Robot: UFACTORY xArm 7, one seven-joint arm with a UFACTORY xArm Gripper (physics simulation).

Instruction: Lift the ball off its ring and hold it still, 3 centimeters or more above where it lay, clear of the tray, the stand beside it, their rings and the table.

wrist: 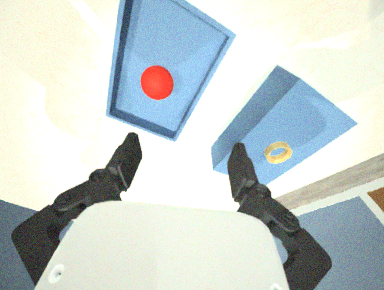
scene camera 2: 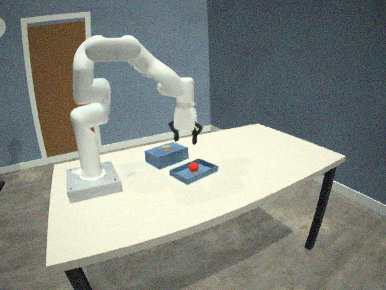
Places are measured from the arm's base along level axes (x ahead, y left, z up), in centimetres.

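Pixels of known places: gripper, between the fingertips: (wrist: 185, 148) (scene camera 2: 185, 142); arm's base, origin of its link: (scene camera 2: 93, 175).
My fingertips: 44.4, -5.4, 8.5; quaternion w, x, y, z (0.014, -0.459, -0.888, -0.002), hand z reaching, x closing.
For each thing: its top centre in the pictures, then the offset to it from my fingertips, as dx, dy, dz. "pt": a spot on its surface instead. Level surfaces: height alone.
- red ball, centre of its top: (wrist: 153, 89) (scene camera 2: 193, 162) +1.2, -5.0, -8.5
- shallow blue tray, centre of its top: (wrist: 158, 82) (scene camera 2: 193, 167) +1.2, -5.0, -11.2
- empty tan ring, a spot on its surface: (wrist: 278, 153) (scene camera 2: 165, 148) pt -3.6, +16.6, -7.5
- pale table, height of its surface: dz -14.0
A red ball (scene camera 2: 194, 166) (wrist: 157, 82) rests inside the shallow blue tray (scene camera 2: 188, 180) (wrist: 205, 86). A bit of its tan ring shows under it in the scene view; in the wrist view the ball hides the ring. The blue stand (scene camera 2: 162, 158) (wrist: 305, 107), a taller block, is beside the tray, with an empty tan ring (scene camera 2: 166, 148) (wrist: 278, 153) on its top. My gripper (scene camera 2: 185, 138) (wrist: 185, 148) is open, with nothing between its fingers. It points down and hangs above the table, higher than the tray and the stand. The ball lies beyond the fingertips in the wrist view.
The pale table (scene camera 2: 240, 145) carries the tray, the stand and the arm's grey base (scene camera 2: 94, 188), which is at the table's left. The stand is between the base and the tray. Walls and a brown door (scene camera 2: 60, 90) are behind the table.
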